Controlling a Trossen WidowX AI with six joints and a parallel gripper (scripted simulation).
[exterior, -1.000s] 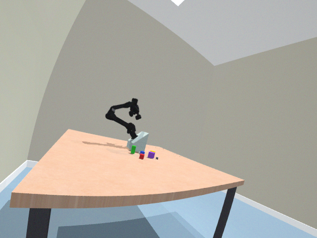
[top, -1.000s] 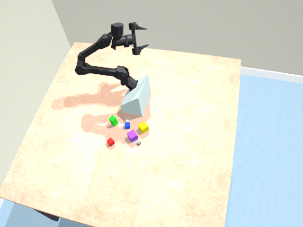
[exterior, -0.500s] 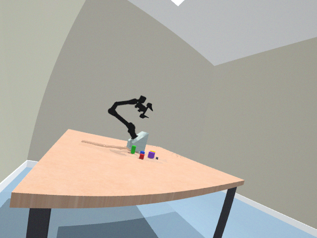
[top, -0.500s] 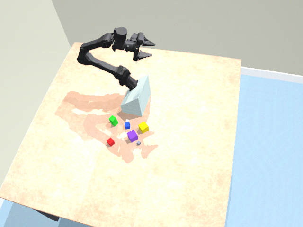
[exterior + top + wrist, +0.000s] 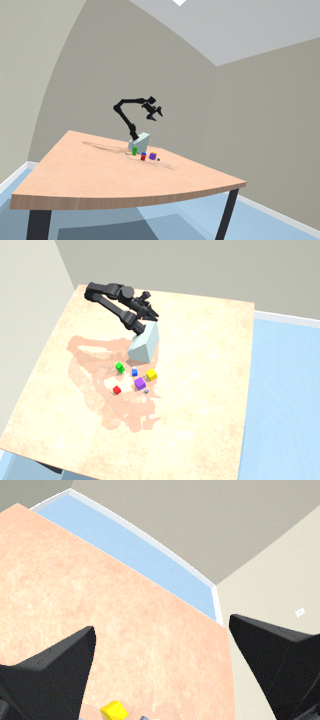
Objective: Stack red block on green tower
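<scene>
Now: gripper tip 240 mm short of the red block, 220 mm to the left of it and 350 mm above it. Also, from my gripper tip: blue block: 120 mm ahead, 150 mm to the right, 360 mm below; then purple block: 190 mm ahead, 100 mm to the right, 350 mm below; then yellow block: 120 mm ahead, 50 mm to the right, 350 mm below.
</scene>
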